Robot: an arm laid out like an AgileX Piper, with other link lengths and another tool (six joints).
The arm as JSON. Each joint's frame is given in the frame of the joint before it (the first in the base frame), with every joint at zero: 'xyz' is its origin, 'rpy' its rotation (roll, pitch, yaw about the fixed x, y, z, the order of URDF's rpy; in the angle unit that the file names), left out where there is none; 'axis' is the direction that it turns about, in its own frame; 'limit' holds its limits. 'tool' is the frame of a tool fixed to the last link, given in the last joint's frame.
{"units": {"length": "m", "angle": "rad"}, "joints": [
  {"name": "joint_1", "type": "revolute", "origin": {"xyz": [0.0, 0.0, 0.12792]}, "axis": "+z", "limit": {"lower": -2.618, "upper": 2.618}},
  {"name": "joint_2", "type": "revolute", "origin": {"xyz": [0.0, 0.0, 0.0], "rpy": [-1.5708, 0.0, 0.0]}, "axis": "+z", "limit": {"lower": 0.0, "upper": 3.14}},
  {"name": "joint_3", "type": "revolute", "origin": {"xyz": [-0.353, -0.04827, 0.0]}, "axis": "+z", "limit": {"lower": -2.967, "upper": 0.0}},
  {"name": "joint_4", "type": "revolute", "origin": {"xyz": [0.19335, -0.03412, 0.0], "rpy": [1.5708, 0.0, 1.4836]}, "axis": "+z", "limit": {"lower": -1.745, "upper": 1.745}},
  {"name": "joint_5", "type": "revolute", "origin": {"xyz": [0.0, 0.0, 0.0], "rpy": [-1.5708, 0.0, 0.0]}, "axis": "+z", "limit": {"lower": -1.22, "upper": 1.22}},
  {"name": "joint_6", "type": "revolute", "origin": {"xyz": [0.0, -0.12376, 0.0], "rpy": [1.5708, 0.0, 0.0]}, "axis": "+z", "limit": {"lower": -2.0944, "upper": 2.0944}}
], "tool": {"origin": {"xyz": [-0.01, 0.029, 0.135], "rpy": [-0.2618, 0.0, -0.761]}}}
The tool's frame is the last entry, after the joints.
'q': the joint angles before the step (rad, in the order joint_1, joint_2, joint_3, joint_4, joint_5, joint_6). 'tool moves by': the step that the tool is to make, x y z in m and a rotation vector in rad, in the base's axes. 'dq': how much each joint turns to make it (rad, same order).
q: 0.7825, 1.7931, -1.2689, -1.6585, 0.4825, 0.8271
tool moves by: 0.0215, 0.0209, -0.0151, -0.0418, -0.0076, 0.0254
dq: -0.0063, 0.0924, -0.0911, -0.0036, -0.0158, -0.0467
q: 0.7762, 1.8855, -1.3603, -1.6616, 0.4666, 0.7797
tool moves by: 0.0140, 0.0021, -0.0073, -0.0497, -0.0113, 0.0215
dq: -0.0235, 0.0385, -0.0423, -0.0014, -0.0250, -0.0637
